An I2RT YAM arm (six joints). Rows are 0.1 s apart.
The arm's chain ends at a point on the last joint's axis. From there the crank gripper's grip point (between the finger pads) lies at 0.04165 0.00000 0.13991 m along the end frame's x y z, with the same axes.
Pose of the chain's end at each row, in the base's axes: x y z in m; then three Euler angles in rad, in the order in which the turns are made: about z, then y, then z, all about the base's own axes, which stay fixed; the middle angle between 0 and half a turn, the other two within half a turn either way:
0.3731 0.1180 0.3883 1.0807 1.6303 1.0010
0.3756 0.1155 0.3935 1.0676 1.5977 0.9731
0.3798 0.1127 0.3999 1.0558 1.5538 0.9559
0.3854 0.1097 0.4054 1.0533 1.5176 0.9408
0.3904 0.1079 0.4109 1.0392 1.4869 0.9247
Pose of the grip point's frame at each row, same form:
0.4169 0.2544 0.3604 1.0807 1.6303 1.0010
0.4238 0.2512 0.3697 1.0676 1.5977 0.9731
0.4311 0.2482 0.3818 1.0558 1.5538 0.9559
0.4391 0.2448 0.3923 1.0533 1.5176 0.9408
0.4467 0.2422 0.4016 1.0392 1.4869 0.9247

